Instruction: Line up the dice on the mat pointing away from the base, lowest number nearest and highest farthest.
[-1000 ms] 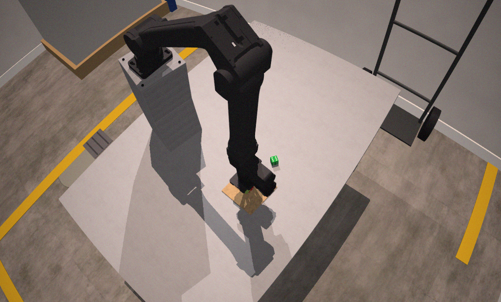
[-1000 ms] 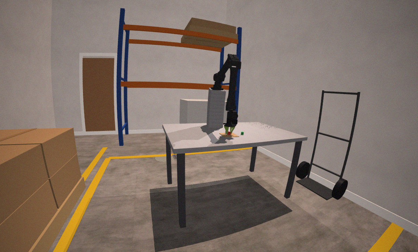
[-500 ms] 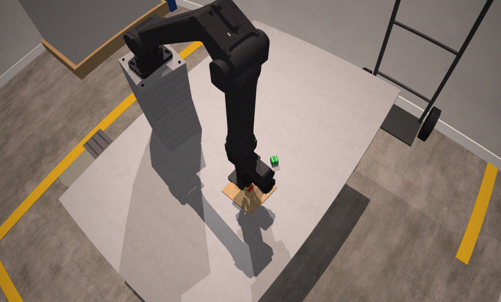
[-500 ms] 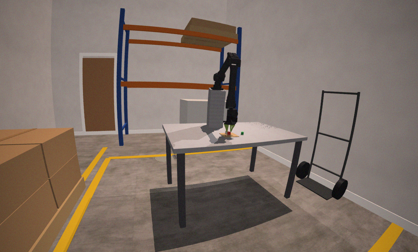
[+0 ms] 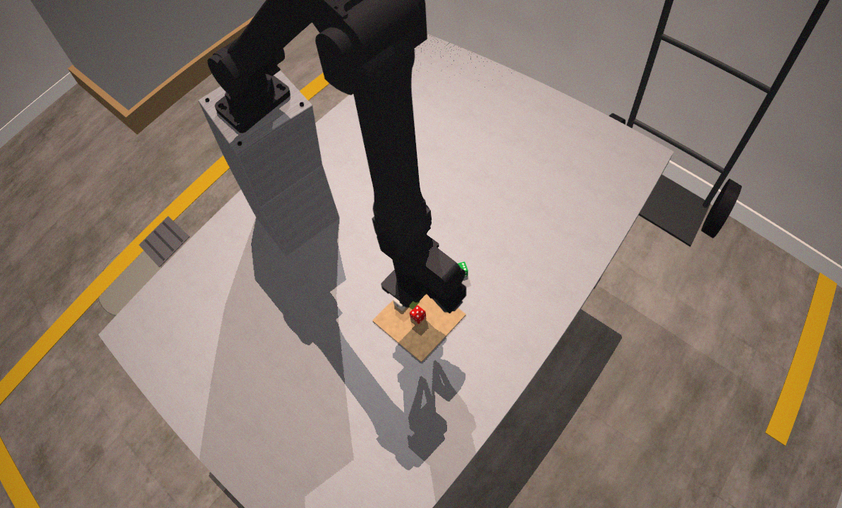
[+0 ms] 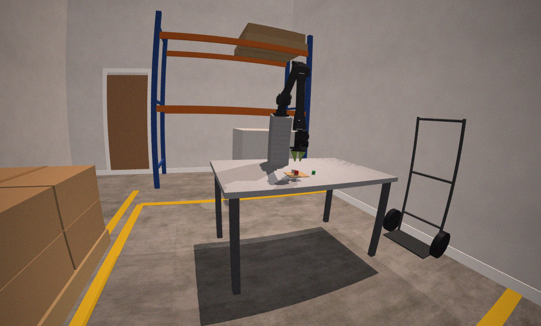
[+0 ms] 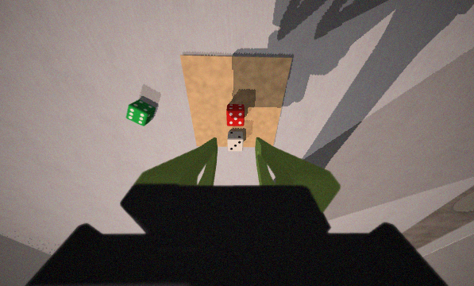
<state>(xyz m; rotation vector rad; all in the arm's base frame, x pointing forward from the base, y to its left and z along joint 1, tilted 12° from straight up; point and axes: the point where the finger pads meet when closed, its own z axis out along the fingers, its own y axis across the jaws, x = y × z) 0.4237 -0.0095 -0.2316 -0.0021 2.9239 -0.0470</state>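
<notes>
My hand is 14 cm to the right of the green die and 9 cm above it. From my hand the other things lie so: red die: 9 cm below; then tan mat: 10 cm below; then white die: 9 cm below, 5 cm behind.
</notes>
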